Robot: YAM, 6 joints.
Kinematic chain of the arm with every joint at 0, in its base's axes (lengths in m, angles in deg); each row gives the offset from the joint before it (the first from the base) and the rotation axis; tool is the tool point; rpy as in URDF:
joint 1: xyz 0 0 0.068 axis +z
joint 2: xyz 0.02 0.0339 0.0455 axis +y
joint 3: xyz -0.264 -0.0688 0 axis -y
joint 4: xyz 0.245 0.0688 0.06 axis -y
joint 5: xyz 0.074 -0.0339 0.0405 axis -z
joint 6: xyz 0.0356 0 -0.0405 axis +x
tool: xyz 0 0 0 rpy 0 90 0
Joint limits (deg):
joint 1: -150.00..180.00
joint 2: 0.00..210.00
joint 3: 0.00..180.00
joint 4: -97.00..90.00
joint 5: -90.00..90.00
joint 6: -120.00..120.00
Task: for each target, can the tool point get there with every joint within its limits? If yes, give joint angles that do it. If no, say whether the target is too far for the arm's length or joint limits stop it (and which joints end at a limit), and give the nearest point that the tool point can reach.
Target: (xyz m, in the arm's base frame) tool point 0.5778 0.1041 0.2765
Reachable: yes | joints 12.46 144.83 137.04 -0.90 40.24 -63.16
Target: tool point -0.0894 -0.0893 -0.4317
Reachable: no: joint limits stop it (at a limit: joint 2) | nearest point -0.1033 -0.1032 -0.3655 | short by 0.069 m
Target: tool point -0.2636 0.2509 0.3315
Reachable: yes | joints 137.74 88.96 76.13 -14.62 13.64 -61.34
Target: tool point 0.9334 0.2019 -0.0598
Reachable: no: too far | nearest point 0.6210 0.1343 -0.0006 | short by 0.325 m
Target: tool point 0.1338 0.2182 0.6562
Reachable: yes | joints -117.50 51.79 151.67 -3.93 -30.16 -77.39
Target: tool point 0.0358 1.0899 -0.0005
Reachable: no: too far | nearest point 0.0211 0.6420 0.0472 | short by 0.451 m
